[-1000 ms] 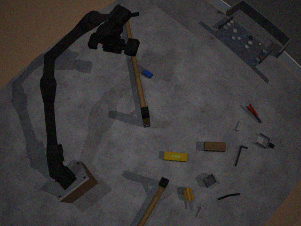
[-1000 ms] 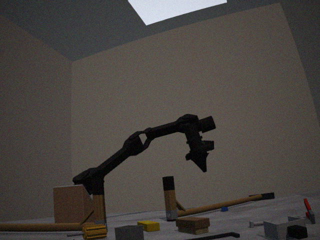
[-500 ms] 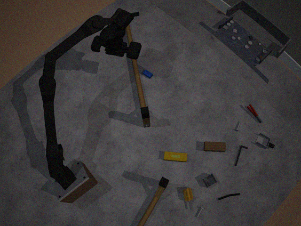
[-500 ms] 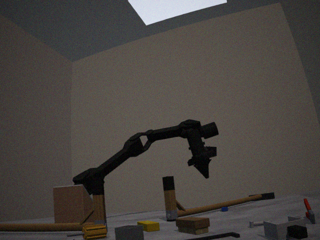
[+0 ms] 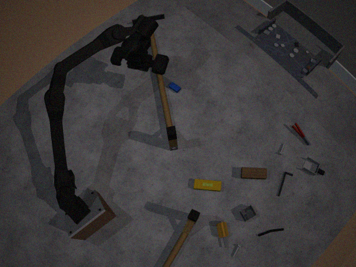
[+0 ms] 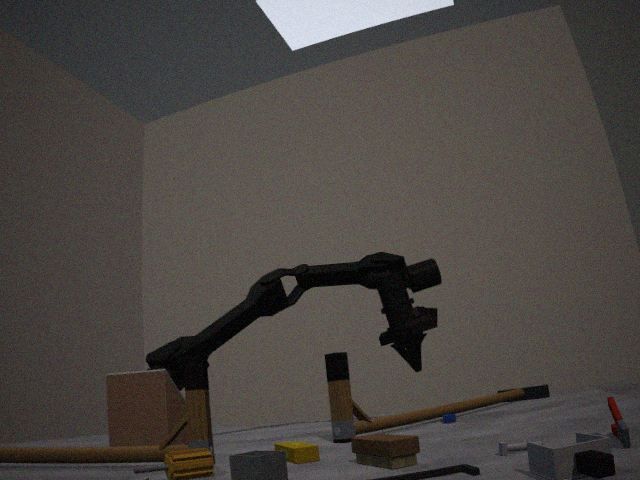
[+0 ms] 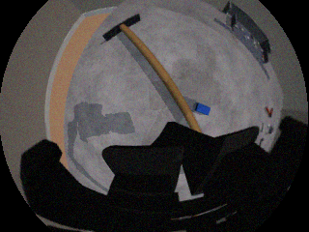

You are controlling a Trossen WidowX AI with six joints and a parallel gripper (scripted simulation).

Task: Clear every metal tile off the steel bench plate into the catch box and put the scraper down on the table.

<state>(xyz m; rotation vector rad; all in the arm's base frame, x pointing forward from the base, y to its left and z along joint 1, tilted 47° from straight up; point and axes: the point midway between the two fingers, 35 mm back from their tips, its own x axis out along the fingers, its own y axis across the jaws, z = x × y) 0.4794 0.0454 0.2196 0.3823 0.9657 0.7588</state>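
My gripper tip is now 50 mm short of the long scraper, 10 mm to the left of it and 40 mm above it. The rest, counted from my gripper tip: grey box 140 mm behind, 580 mm to the right, 100 mm below; yellow-handled tool 240 mm behind, 550 mm to the right, 90 mm below; yellow block 160 mm behind, 410 mm to the right, 90 mm below.
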